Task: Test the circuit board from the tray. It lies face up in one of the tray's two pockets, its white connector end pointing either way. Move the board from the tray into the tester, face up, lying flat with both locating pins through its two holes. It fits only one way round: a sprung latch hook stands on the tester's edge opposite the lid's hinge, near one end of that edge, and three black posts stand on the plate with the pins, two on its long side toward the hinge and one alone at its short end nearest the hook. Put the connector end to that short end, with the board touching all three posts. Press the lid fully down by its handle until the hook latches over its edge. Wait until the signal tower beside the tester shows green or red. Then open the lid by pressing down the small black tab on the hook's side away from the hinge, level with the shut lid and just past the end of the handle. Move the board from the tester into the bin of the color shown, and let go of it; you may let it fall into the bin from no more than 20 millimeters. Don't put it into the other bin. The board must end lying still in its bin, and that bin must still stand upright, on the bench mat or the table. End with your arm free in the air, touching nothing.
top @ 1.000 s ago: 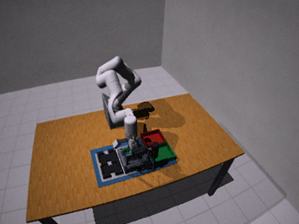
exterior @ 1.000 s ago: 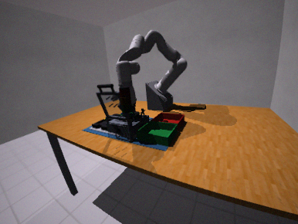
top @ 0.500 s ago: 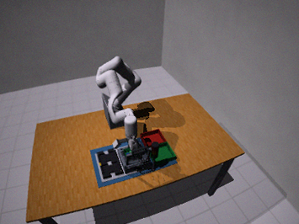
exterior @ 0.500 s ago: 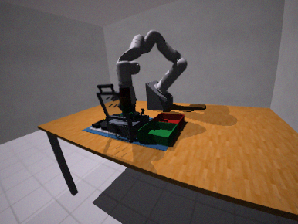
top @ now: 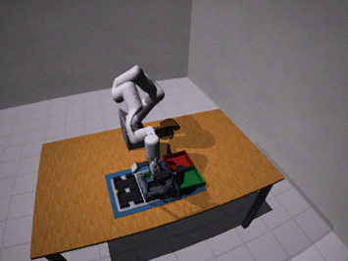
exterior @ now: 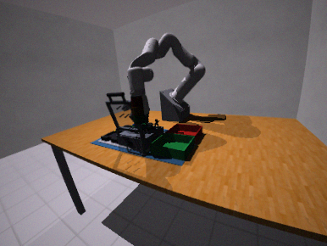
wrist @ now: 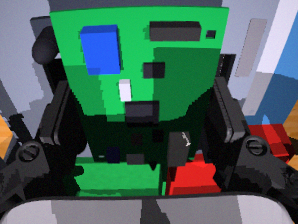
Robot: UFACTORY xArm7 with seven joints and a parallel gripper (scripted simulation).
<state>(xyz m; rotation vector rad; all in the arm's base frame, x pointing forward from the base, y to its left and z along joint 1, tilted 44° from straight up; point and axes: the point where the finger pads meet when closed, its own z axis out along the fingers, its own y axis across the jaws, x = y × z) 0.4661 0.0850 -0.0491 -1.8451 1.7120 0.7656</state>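
The green circuit board is right at my hand. From my hand the other things lie so: grey tester plate: 20 mm below, 10 mm to the left, 10 mm ahead; then tester lid: 130 mm ahead, 90 mm above, 10 mm to the left; then green bin: 200 mm to the left, 80 mm below, 40 mm ahead.
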